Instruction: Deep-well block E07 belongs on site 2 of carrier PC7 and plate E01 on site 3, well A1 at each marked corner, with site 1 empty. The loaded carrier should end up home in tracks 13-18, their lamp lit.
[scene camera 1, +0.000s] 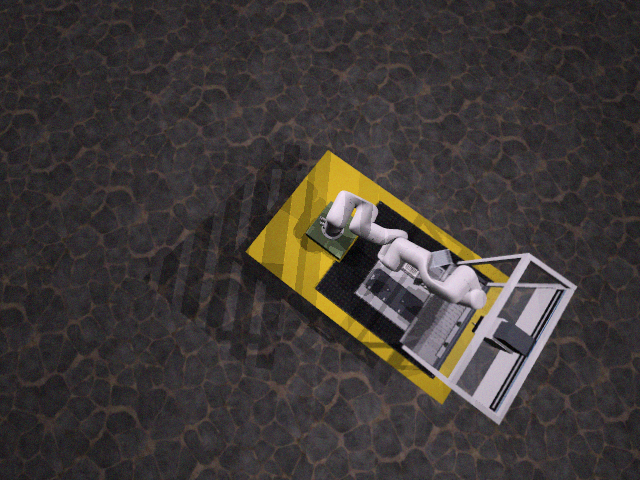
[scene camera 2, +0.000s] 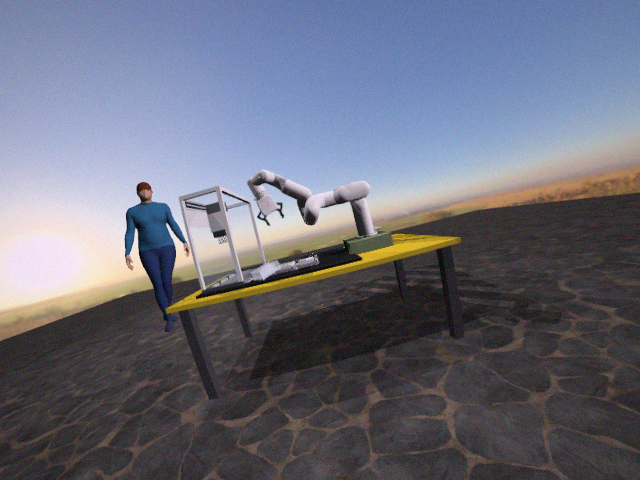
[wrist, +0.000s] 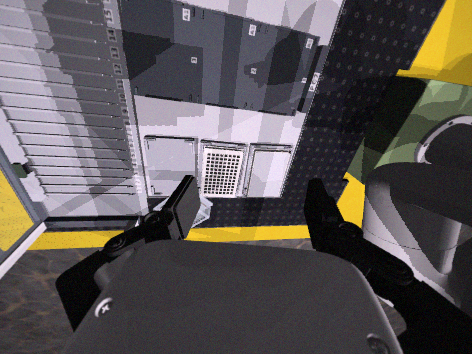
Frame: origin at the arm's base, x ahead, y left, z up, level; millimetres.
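Seen in the pictures: gripper, fingertip midpoint: (scene camera 1: 422, 285) (scene camera 2: 276, 222) (wrist: 250, 191); arm's base at its link origin: (scene camera 2: 366, 235) (wrist: 442, 142).
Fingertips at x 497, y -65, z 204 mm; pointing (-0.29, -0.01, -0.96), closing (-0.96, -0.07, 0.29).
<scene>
Pixels of each thing's middle, then the offset from my fingertips to it.
- dark carrier PC7 at the middle of its body: (wrist: 228, 66) (scene camera 1: 394, 294) (scene camera 2: 288, 261) dx -14, dy -77, dz -251 mm
- white well plate at the middle of its body: (wrist: 220, 173) (scene camera 2: 286, 265) (scene camera 1: 414, 263) dx +5, dy +133, dz -247 mm
- flat pale piece at the middle of its body: (wrist: 267, 174) (scene camera 2: 306, 260) dx -105, dy +145, dz -247 mm
- left nest at the middle of its body: (wrist: 172, 168) (scene camera 2: 267, 272) (scene camera 1: 429, 275) dx +112, dy +118, dz -257 mm
- clear box-like piece at the middle of its body: (wrist: 181, 212) (scene camera 2: 265, 270) (scene camera 1: 438, 258) dx +106, dy +226, dz -232 mm
The dark carrier PC7 (wrist: 225, 65) (scene camera 1: 382, 286) lies on a pale plate; sites 3, 2 and 1 run left to right in the wrist view and look empty, with A1 marks along the far edge. Below it in the wrist view, a white well plate (wrist: 222, 172) (scene camera 1: 410, 269) sits in the middle nest, and a flat pale piece (wrist: 269, 172) in the right nest. The left nest (wrist: 171, 160) looks empty. A clear box-like piece (wrist: 202, 214) (scene camera 1: 440, 258) is partly hidden behind a finger. Which is E07 or E01 cannot be read. My gripper (wrist: 250, 191) (scene camera 2: 275, 220) is open, empty, high above the table.
The numbered track deck (wrist: 82, 107) (scene camera 1: 439, 325) lies beside the carrier; no lit lamp can be made out. A white open frame (scene camera 1: 516, 267) (scene camera 2: 231, 242) with a dark hanging unit (scene camera 1: 513, 336) (scene camera 2: 217, 219) stands at the table's end. A person (scene camera 2: 149, 227) stands behind it.
</scene>
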